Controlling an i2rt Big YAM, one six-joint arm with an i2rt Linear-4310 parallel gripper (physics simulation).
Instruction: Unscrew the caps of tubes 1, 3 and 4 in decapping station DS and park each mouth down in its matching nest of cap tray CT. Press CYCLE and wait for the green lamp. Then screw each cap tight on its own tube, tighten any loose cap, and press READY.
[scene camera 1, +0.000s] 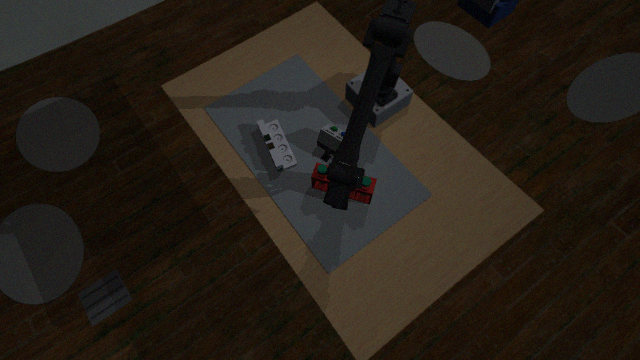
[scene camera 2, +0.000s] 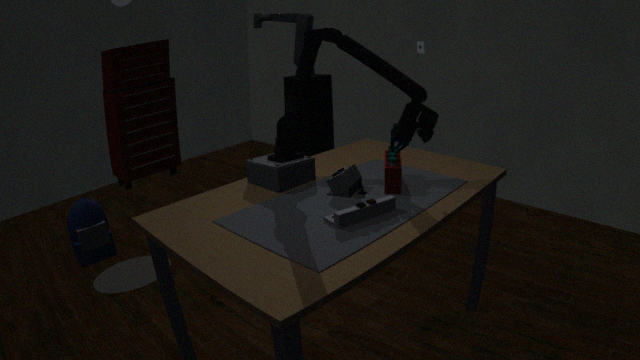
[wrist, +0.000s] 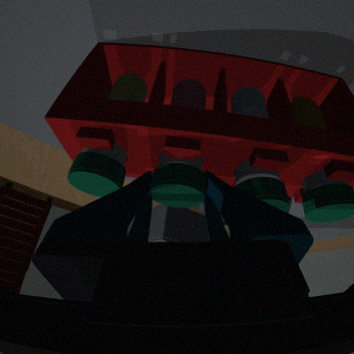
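Where they show: gripper, fingertip midpoint: (scene camera 2: 392, 153) (wrist: 177, 178); arm's base, origin of the base link: (scene camera 1: 379, 91) (scene camera 2: 285, 158).
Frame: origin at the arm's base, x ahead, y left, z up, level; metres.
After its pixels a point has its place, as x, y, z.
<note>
Decapping station DS, a red block (scene camera 1: 320, 183) (scene camera 2: 393, 180) {0.410, 0.122, -0.035} (wrist: 200, 117) {0.358, 0.243, -0.002}, stands upright on the mat. In the wrist view all four tubes carry green caps: the leftmost cap (wrist: 96, 176) {0.312, 0.277, 0.036}, the second cap (wrist: 178, 190) {0.337, 0.237, 0.036}, the third cap (wrist: 263, 194) {0.370, 0.203, 0.036} and the rightmost cap (wrist: 329, 204) {0.393, 0.164, 0.035}. My gripper (wrist: 177, 178) {0.327, 0.232, 0.022} (scene camera 2: 396, 145) {0.327, 0.232, 0.022} is shut on the second cap from the left, which sits at its tube's mouth. Tube numbers are not readable. Cap tray CT, white (scene camera 1: 274, 155) {0.477, -0.036, -0.040} (scene camera 2: 365, 213) {0.471, -0.112, -0.062}, shows four nests without caps. The button box (scene camera 1: 330, 138) {0.276, 0.045, -0.013} (scene camera 2: 346, 183) {0.299, 0.001, -0.036} has green and blue buttons, the blue one beside my arm.
A grey mat (scene camera 1: 325, 250) {0.535, 0.357, -0.086} (scene camera 2: 280, 240) {0.371, -0.366, -0.085} lies on the wooden table (scene camera 1: 450, 200) {0.064, 0.480, -0.088} (scene camera 2: 200, 240) {0.191, -0.532, -0.089} under these things. The arm's pale base (scene camera 1: 376, 114) {0.077, 0.072, -0.003} (scene camera 2: 281, 175) {0.080, -0.095, -0.026} stands at the table's back edge. The forearm reaches over the mat and hides the station's middle in the overhead view.
</note>
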